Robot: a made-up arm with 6 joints.
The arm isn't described. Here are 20 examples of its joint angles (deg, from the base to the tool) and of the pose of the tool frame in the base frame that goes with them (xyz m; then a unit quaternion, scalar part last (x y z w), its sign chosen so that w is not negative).
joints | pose
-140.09 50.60 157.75 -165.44 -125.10 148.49 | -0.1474 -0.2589 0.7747 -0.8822 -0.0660 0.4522 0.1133
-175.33 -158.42 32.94 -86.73 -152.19 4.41 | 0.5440 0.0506 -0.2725 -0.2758 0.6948 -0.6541 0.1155
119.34 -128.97 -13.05 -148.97 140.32 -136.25 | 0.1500 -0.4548 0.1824 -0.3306 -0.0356 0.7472 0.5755
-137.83 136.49 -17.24 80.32 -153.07 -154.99 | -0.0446 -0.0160 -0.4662 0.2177 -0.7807 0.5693 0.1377
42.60 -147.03 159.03 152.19 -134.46 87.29 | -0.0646 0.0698 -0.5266 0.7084 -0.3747 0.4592 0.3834
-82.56 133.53 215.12 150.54 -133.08 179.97 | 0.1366 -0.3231 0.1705 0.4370 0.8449 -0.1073 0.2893
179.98 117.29 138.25 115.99 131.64 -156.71 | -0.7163 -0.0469 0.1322 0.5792 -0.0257 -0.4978 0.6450
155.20 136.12 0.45 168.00 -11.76 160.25 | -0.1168 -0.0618 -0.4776 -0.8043 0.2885 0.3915 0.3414
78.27 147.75 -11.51 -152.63 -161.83 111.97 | -0.1152 -0.0850 -0.3491 0.5485 0.4798 0.4895 0.4788
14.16 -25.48 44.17 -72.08 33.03 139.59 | 0.0286 -0.0269 0.8495 -0.2307 -0.4232 -0.4386 0.7585
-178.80 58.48 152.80 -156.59 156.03 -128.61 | -0.4101 -0.1073 0.7329 0.5217 0.2646 -0.8074 0.0768
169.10 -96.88 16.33 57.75 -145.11 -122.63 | 0.6865 -0.0738 0.3665 0.2961 0.8608 0.0989 0.4020
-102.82 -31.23 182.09 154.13 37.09 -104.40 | 0.2091 0.4829 0.2869 0.7651 0.4550 0.2402 0.3872
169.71 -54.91 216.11 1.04 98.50 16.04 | 0.3858 0.0392 0.0330 0.0707 -0.1454 0.9826 0.0911
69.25 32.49 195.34 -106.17 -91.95 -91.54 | -0.0508 -0.0496 0.7241 -0.1108 0.1813 0.9616 0.1736
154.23 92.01 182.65 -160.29 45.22 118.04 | -0.4921 0.1252 0.4714 0.4895 0.3114 0.8052 0.1228
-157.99 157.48 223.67 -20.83 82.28 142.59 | -0.3705 -0.0414 0.0110 0.3118 -0.1387 0.4232 0.8393
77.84 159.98 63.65 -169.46 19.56 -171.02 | -0.0822 0.1201 -0.6678 -0.6138 0.5800 0.4231 0.3283
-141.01 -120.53 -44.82 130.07 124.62 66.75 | 0.3480 0.1926 0.2599 0.7380 -0.4263 -0.5149 0.0923
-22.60 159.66 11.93 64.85 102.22 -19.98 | -0.1020 -0.0070 -0.5853 0.5072 0.3043 0.2290 0.7731
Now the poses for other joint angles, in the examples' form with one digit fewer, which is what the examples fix.
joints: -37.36 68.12 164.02 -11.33 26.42 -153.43
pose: 0.267 -0.336 0.661 0.414 -0.293 0.806 0.306
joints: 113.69 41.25 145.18 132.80 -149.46 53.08
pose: -0.125 0.102 0.808 -0.213 0.527 0.160 0.807
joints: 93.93 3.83 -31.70 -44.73 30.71 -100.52
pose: 0.057 0.285 0.320 0.723 0.576 0.142 0.355
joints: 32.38 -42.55 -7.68 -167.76 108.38 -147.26
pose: -0.061 0.086 0.657 -0.414 0.504 0.278 0.705
